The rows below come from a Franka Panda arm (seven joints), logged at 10 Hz.
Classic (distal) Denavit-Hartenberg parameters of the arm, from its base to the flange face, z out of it. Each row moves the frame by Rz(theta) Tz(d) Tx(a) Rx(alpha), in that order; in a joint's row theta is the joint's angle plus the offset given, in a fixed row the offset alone. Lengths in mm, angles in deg.
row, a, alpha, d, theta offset
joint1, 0, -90, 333, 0
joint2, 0, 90, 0, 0
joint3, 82.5, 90, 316, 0
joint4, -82.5, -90, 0, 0
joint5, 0, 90, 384, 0
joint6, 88, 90, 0, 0
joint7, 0, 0, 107, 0
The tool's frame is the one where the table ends.
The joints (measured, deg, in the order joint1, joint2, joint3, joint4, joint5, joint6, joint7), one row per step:
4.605, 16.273, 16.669, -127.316, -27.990, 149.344, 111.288
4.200, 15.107, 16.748, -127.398, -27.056, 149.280, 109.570
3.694, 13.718, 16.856, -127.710, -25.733, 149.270, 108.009
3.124, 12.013, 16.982, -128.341, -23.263, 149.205, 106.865
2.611, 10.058, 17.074, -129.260, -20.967, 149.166, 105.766
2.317, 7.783, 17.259, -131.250, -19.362, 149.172, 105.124
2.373, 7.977, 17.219, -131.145, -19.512, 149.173, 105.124
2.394, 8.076, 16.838, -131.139, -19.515, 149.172, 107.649
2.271, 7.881, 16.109, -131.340, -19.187, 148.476, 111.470
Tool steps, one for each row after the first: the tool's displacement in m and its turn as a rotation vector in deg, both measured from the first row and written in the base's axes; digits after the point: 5 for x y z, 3 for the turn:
0.00223, -0.00332, 0.01032, 0.190, -0.626, 0.598
0.00351, -0.00772, 0.02123, 0.597, -1.223, 0.700
0.00331, -0.01345, 0.03271, 1.634, -1.554, -0.517
0.00122, -0.01934, 0.04424, 2.525, -1.958, -1.575
-0.00798, -0.02387, 0.05060, 2.810, -1.929, -2.184
-0.00756, -0.02352, 0.04960, 2.741, -1.870, -2.059
-0.00641, -0.02670, 0.04859, 3.229, -1.982, -4.871
-0.00551, -0.03550, 0.04739, 3.661, -1.703, -9.812

